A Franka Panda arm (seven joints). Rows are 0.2 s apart.
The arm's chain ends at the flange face. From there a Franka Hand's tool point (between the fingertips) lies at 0.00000 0.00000 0.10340 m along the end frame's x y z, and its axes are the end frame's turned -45 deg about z.
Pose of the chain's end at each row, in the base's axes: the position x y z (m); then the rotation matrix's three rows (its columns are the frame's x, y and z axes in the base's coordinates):
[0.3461 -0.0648 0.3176], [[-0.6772 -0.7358 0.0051], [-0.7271 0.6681 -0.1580], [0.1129 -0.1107 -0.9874]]
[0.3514 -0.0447 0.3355], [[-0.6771 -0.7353 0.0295], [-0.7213 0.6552 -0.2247], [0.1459 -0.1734 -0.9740]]
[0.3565 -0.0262 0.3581], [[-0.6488 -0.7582 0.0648], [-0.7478 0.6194 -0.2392], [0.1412 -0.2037 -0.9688]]
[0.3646 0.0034 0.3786], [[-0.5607 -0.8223 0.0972], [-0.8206 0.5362 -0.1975], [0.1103 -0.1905 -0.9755]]
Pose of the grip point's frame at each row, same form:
[0.3466 -0.0811 0.2155], [[0.0414 -0.9991 0.0051], [-0.9866 -0.0417 -0.1580], [0.1581 0.0016 -0.9874]]
[0.3545 -0.0679 0.2348], [[0.0412 -0.9987 0.0295], [-0.9733 -0.0467 -0.2247], [0.2258 -0.0194 -0.9740]]
[0.3632 -0.0509 0.2579], [[0.0774 -0.9949 0.0648], [-0.9668 -0.0908 -0.2392], [0.2439 -0.0442 -0.9688]]
[0.3747 -0.0170 0.2777], [[0.1850 -0.9779 0.0972], [-0.9594 -0.2011 -0.1975], [0.2127 -0.0567 -0.9755]]

